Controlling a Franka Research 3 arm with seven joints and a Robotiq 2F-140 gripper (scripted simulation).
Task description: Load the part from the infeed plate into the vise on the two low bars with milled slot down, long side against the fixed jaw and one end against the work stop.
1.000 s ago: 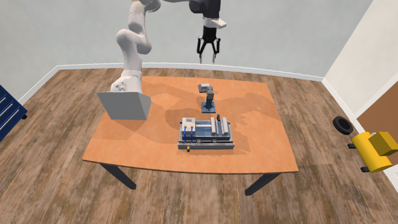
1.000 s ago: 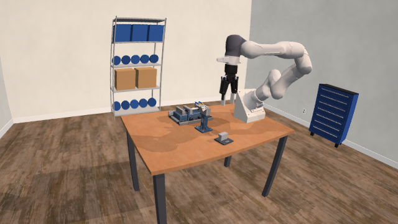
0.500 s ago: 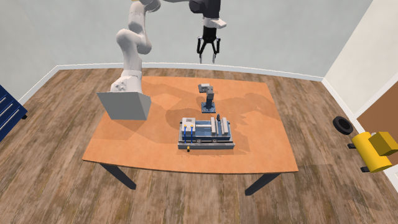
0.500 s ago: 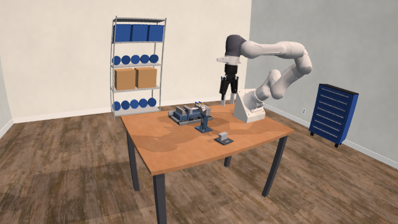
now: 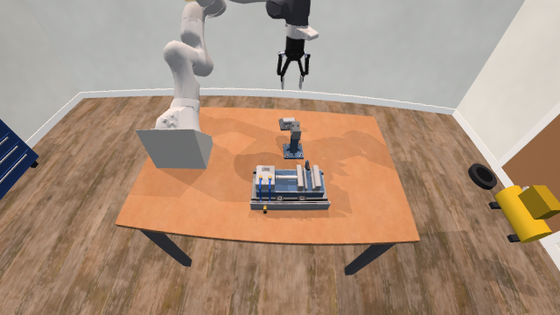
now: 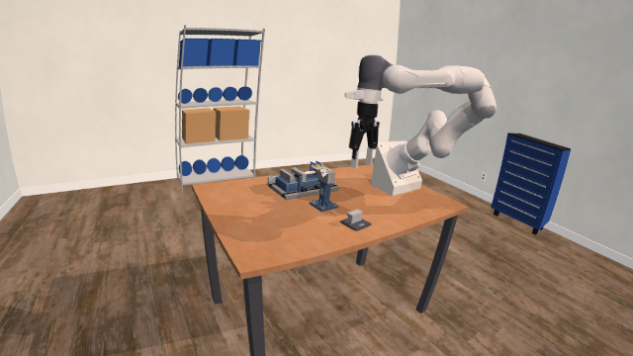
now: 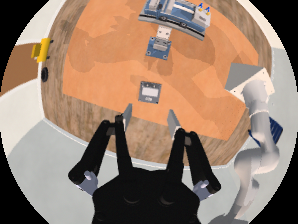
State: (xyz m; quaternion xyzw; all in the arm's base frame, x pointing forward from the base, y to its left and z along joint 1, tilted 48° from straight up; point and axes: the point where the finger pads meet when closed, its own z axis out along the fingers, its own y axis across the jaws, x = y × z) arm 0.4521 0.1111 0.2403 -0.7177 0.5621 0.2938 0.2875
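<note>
Right now my hand is 240 mm above the part. Round my hand: fixed jaw (120 mm ahead, 390 mm to the right, 180 mm below); air cylinder (70 mm behind, 400 mm to the right, 180 mm below); infeed plate (20 mm to the left, 260 mm below).
</note>
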